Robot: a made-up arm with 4 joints.
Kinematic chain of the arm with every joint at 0, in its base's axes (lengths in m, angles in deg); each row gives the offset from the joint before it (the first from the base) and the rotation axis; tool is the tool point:
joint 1: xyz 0 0 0.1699 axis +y
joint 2: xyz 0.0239 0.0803 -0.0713 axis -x
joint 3: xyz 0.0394 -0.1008 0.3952 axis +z
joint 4: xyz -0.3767 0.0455 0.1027 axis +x
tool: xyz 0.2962 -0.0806 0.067
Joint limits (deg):
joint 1: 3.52..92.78
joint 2: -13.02..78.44
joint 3: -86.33..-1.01
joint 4: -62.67..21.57
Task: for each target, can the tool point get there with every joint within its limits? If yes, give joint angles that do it. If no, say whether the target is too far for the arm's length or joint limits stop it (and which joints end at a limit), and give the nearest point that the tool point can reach.
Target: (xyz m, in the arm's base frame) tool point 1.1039 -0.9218 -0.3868
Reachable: no: too far | nearest point 0.5032 -0.0706 0.0193 | short by 1.118 m
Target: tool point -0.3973 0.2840 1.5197
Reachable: no: too far | nearest point 0.0158 0.1679 0.6979 | short by 0.927 m
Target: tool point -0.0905 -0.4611 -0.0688
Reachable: no: joint limits stop it (at a limit: joint 1, joint 2, joint 3, joint 4) | nearest point 0.4115 -0.1887 0.1681 | short by 0.618 m
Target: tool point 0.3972 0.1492 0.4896
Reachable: yes | joints 53.52 17.49 -12.42 -7.28
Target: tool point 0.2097 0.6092 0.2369
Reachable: yes | joints 73.46 64.71 -13.26 -50.56
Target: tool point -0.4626 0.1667 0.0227
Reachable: no: joint limits stop it (at a limit: joint 1, joint 2, joint 4) | nearest point -0.0199 0.5875 0.2678 | short by 0.658 m
